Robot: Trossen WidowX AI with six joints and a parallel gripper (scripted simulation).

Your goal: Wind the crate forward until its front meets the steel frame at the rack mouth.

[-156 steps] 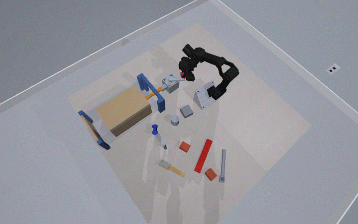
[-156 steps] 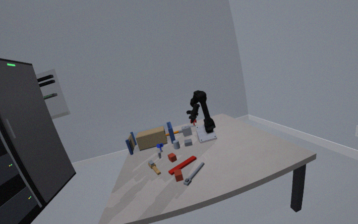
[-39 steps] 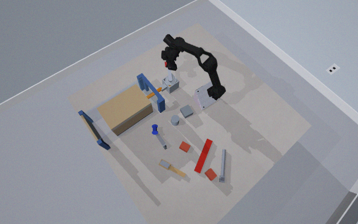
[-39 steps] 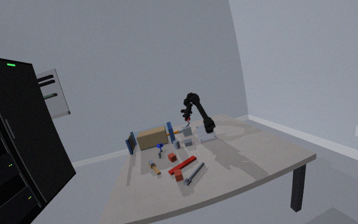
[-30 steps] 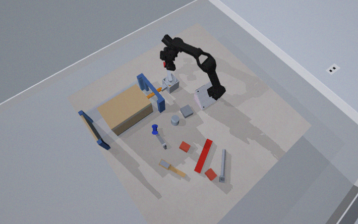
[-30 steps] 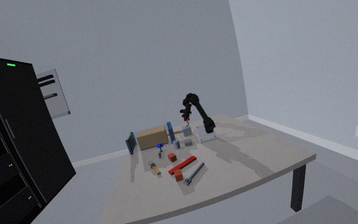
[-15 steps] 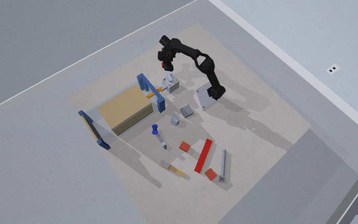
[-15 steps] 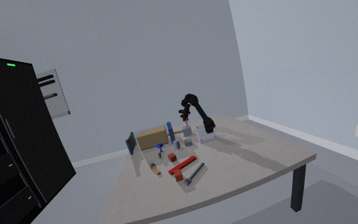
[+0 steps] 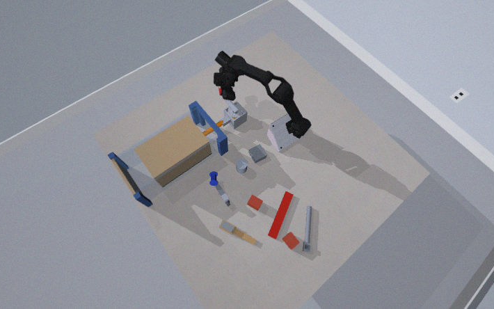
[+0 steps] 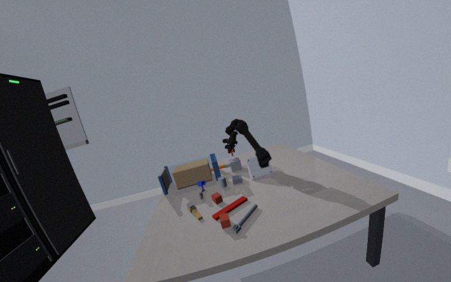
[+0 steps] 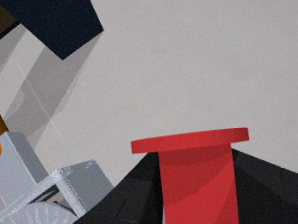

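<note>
Right now the red-knobbed handle is 5 cm to the left of my gripper tip, 3 cm below it and 2 cm behind it. From my gripper tip the other things lie so: red knob (2 cm behind, 1 cm to the left); then blue frame (14 cm ahead, 12 cm to the left, 2 cm below); then grey winch (10 cm to the left, 10 cm below, 3 cm behind).
</note>
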